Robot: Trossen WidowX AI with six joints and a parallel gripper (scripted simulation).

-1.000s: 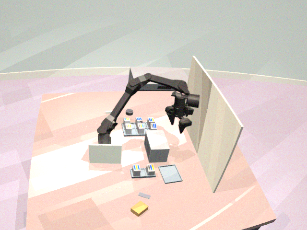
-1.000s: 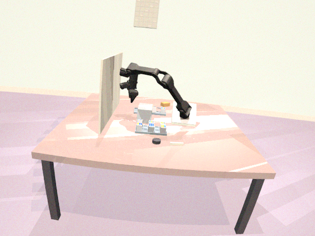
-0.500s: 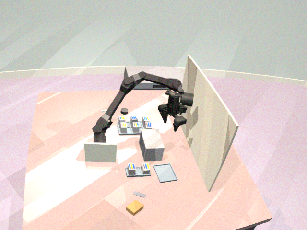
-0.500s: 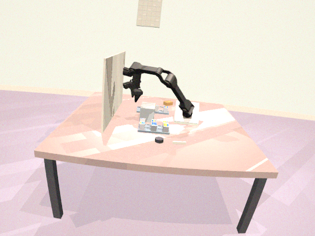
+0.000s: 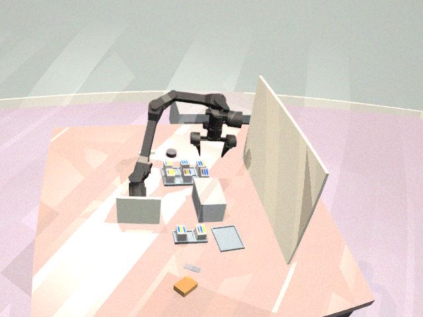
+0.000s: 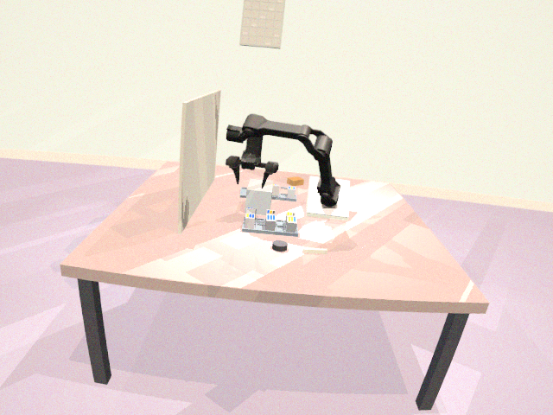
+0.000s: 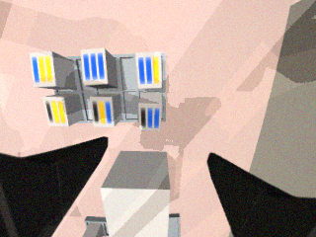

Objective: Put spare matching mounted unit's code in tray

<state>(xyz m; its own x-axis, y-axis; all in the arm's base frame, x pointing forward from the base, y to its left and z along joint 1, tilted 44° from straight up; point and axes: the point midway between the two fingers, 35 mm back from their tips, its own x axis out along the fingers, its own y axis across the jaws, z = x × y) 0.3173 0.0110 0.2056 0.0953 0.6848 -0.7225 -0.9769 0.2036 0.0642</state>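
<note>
Right now the grey spare is 1 cm behind my gripper tip, 1 cm to the left of it and 9 cm below it. Round my gripper tip: black puck 12 cm behind, 21 cm to the left, 13 cm below; then tall beige panel 21 cm ahead, 18 cm to the right, 8 cm above; then mounted unit 4 cm behind, 16 cm to the right, 9 cm below.
</note>
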